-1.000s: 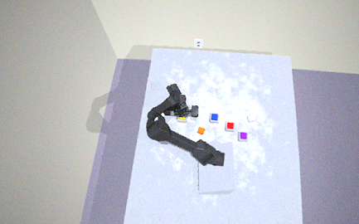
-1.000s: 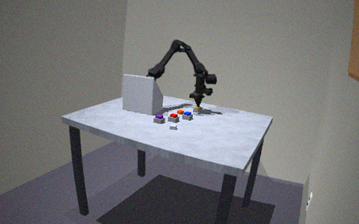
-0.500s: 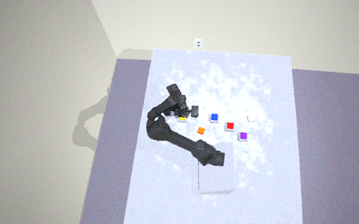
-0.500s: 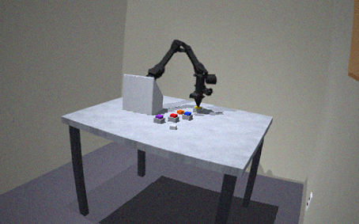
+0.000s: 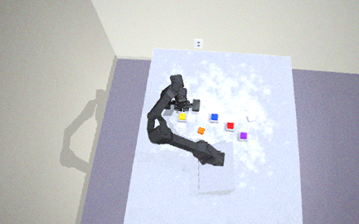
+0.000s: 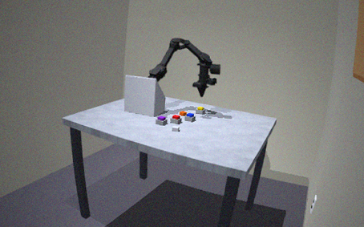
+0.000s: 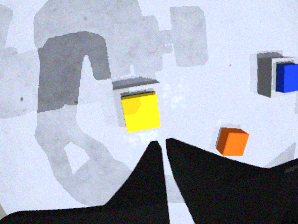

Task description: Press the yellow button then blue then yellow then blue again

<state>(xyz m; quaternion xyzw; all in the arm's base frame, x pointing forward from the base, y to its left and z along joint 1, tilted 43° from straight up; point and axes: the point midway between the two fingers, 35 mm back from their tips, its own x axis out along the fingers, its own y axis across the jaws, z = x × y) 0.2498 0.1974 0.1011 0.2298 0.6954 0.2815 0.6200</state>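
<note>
My gripper tip is 18 cm to the left of the blue button, 8 cm above it and 2 cm short of it. Also, from my gripper tip: yellow button (8 cm below); orange block (11 cm to the right, 10 cm below, 7 cm behind); red button (27 cm to the right, 8 cm below, 2 cm behind).
</note>
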